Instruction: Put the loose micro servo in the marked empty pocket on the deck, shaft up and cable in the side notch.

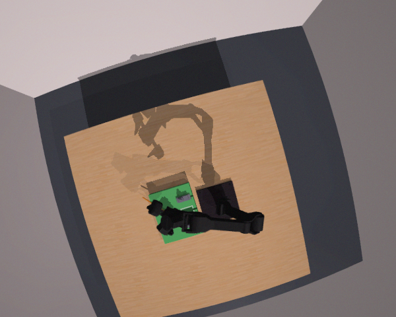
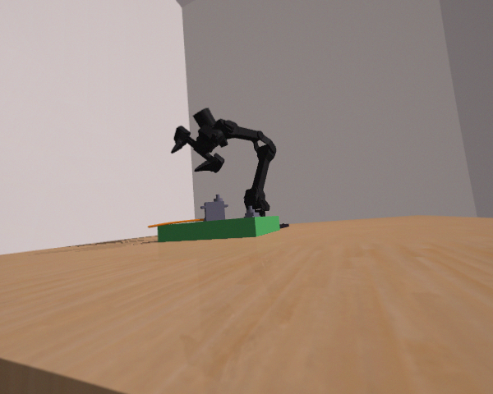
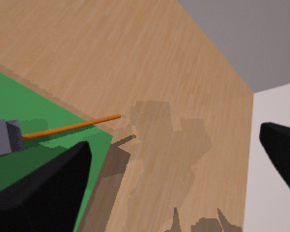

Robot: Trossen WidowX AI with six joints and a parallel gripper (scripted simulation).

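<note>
The green deck is 220 mm below my gripper tip, 90 mm to the left of it and 40 mm behind it.
</note>
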